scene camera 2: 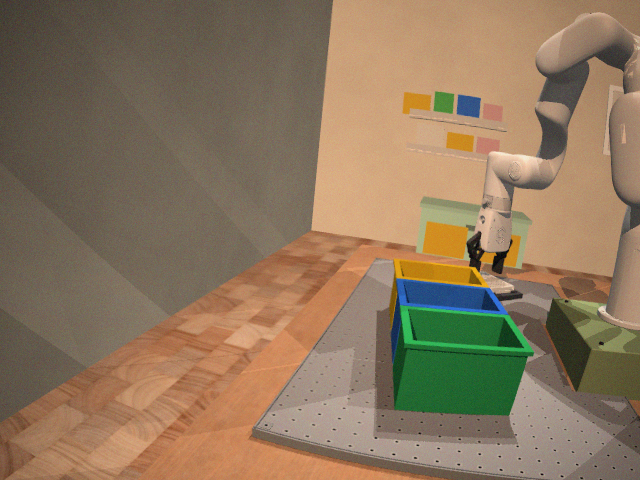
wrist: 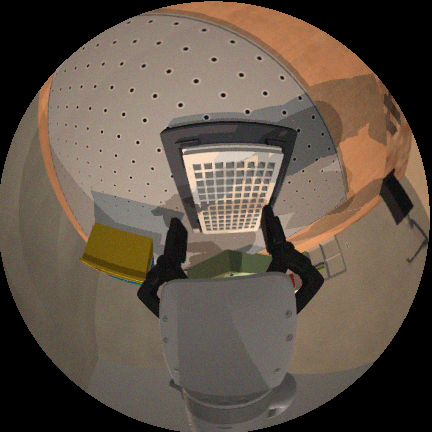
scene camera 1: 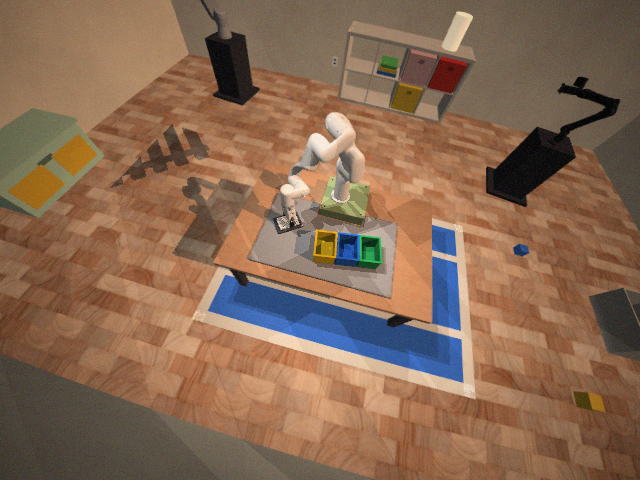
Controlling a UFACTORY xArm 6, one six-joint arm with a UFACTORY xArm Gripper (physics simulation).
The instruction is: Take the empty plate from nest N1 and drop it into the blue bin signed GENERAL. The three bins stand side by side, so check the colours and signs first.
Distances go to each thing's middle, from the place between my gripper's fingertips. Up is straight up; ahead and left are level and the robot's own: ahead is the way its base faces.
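Relative to the pale gridded plate (wrist: 230,182), my hand is 10 mm past it and 10 mm to the left of it, 20 mm above it. Dark nest (wrist: 212,131): 10 mm to the right of my hand, 10 mm behind it, 40 mm below it.
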